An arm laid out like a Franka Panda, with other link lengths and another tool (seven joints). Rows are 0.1 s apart.
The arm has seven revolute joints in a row. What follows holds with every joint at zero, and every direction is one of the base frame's.
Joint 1 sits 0.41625 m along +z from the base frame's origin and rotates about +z.
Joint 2 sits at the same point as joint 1 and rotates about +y.
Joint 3 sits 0.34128 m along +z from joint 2 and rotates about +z.
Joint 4 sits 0.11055 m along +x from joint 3 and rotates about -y.
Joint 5 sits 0.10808 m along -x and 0.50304 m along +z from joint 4 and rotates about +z.
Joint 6 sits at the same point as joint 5 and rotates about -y.
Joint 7 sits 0.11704 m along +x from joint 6 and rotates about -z.
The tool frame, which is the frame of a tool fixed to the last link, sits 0.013 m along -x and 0.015 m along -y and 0.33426 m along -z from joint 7; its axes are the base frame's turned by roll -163.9, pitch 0 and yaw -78.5 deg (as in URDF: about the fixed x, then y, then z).
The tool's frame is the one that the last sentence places.
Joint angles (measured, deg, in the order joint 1, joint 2, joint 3, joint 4, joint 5, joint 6, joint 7), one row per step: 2.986, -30.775, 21.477, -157.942, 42.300, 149.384, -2.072; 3.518, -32.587, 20.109, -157.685, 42.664, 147.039, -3.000; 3.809, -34.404, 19.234, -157.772, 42.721, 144.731, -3.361; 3.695, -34.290, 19.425, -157.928, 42.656, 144.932, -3.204; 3.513, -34.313, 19.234, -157.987, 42.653, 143.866, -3.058; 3.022, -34.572, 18.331, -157.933, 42.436, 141.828, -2.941
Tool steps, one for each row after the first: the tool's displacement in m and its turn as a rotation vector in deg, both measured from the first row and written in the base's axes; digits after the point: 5 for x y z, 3 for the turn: -0.00222, 0.00180, 0.01640, 1.093, -0.100, 0.920; -0.00808, 0.00278, 0.02798, 1.792, 0.183, 1.677; -0.00862, 0.00173, 0.02520, 1.607, 0.296, 1.507; -0.01287, 0.00043, 0.02182, 1.848, 1.352, 1.449; -0.01711, -0.00648, 0.02064, 2.474, 2.913, 1.061
